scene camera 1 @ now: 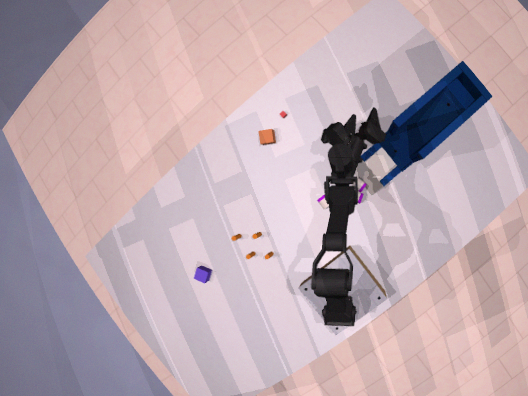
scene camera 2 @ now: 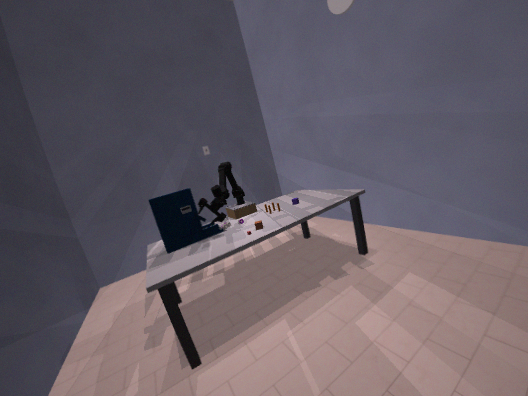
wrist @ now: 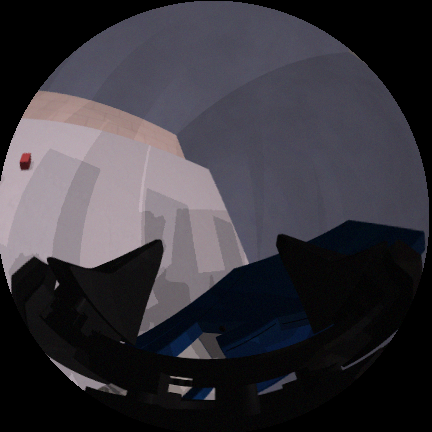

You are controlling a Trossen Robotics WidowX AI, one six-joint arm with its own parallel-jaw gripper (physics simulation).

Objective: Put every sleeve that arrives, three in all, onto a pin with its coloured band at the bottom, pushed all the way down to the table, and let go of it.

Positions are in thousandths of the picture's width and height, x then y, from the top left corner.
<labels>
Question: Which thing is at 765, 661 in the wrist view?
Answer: My gripper.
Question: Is my gripper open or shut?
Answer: Open.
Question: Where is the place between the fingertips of my gripper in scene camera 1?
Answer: At 690, 282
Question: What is my gripper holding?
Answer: Nothing.
</labels>
